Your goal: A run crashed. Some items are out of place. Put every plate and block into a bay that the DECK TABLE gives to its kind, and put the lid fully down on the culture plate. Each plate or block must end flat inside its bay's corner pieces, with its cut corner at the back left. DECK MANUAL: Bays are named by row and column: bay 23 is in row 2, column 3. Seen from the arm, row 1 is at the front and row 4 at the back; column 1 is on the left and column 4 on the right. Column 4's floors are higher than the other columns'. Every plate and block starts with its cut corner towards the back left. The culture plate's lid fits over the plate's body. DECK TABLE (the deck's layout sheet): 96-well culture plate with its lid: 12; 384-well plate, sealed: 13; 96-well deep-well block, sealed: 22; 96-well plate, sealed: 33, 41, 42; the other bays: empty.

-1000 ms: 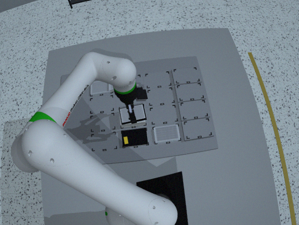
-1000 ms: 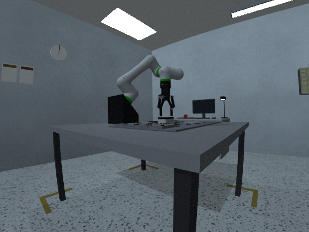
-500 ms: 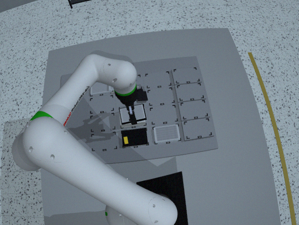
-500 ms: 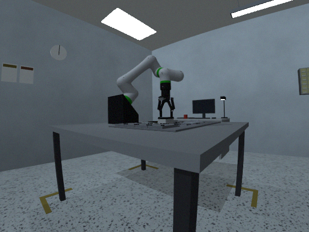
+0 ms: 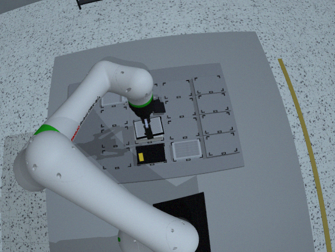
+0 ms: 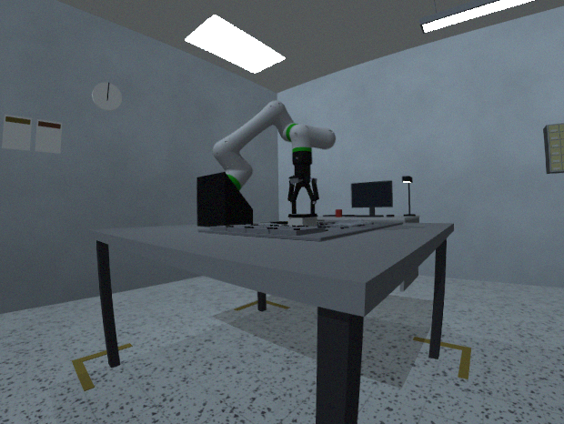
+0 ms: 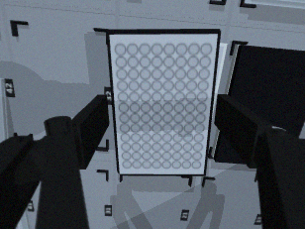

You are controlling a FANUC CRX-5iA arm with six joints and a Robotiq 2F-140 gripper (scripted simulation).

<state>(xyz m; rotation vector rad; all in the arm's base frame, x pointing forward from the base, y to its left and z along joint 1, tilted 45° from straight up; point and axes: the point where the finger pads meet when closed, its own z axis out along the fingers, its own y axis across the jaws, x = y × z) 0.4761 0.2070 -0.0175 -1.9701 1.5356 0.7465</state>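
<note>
The dark-sided plate lies 20 mm below my hand. Round my hand: black lid 110 mm behind, 60 mm below, 10 mm to the right; then culture plate 110 mm behind, 60 mm below, 10 mm to the right; then deep-well block 50 mm below, 10 mm behind.
</note>
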